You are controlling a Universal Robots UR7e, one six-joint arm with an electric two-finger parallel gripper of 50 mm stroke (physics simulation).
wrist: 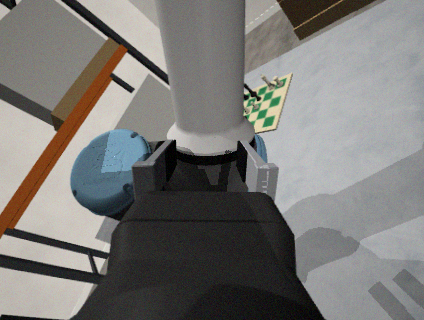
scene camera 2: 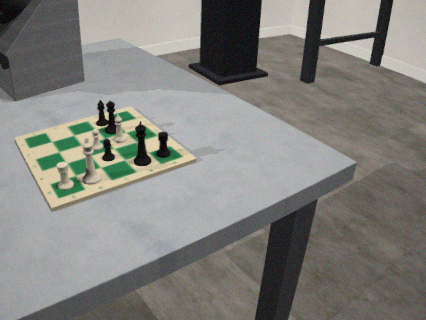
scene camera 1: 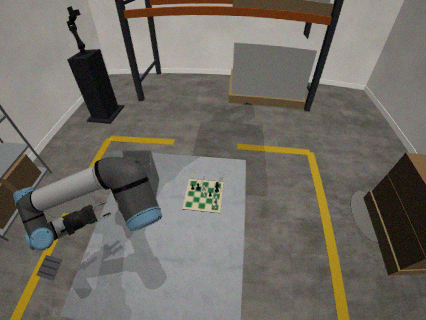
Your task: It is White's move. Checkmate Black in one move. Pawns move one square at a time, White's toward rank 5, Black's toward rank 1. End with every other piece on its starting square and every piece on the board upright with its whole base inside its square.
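Frame: origin at the arm's base, x ahead, y left, z up, level; millimetres.
Seen in the pictures: gripper, fingertip midpoint: [wrist: 206,152] [scene camera 1: 108,207].
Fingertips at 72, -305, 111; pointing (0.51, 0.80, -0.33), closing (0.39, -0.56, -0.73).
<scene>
Pixels of each thing's top centre, then the offset from my fingertips to it, as dx, dy, dz. Level surfaces: height alone.
- cream chessboard, middle of its top: [scene camera 2: 98,147] [wrist: 256,107] [scene camera 1: 203,194] +349, +338, -295
- white rook-like piece, middle of its top: [scene camera 2: 62,164] +427, +267, -261
- tall white piece, middle of its top: [scene camera 2: 86,138] +429, +303, -231
- small white piece, middle of its top: [scene camera 2: 95,129] +349, +337, -263
- black pawn, middle of its top: [scene camera 2: 106,139] +387, +342, -263
- tall black piece, middle of its top: [scene camera 2: 140,121] +421, +382, -231
- black rook-like piece, middle of its top: [scene camera 2: 163,134] +416, +418, -261
- grey table, its level: dz -300
The green and cream chessboard [scene camera 1: 201,206] [scene camera 2: 38,140] [wrist: 269,121] lies on the table, its pieces upright. In scene camera 2, a white rook-like piece [scene camera 2: 64,178] and a tall white piece [scene camera 2: 90,167] stand near the front edge. A small white piece [scene camera 2: 96,140] and another white piece [scene camera 2: 119,131] stand farther in. A black pawn [scene camera 2: 108,151], a tall black piece [scene camera 2: 142,150] and a black rook-like piece [scene camera 2: 163,146] stand to the right; two black pieces [scene camera 2: 101,115] [scene camera 2: 111,120] stand at the back. My gripper [scene camera 1: 104,209] [wrist: 206,152] is open and empty, left of the board, well away from it.
The grey table [scene camera 1: 200,260] [scene camera 2: 225,200] [wrist: 350,125] carries the board. A grey block [scene camera 2: 45,55] stands behind the board in scene camera 2. The arm's light tube [wrist: 205,65] hides part of the board in the wrist view. A black pedestal [scene camera 1: 95,82] and a rack with an orange beam [scene camera 1: 225,12] stand beyond.
</scene>
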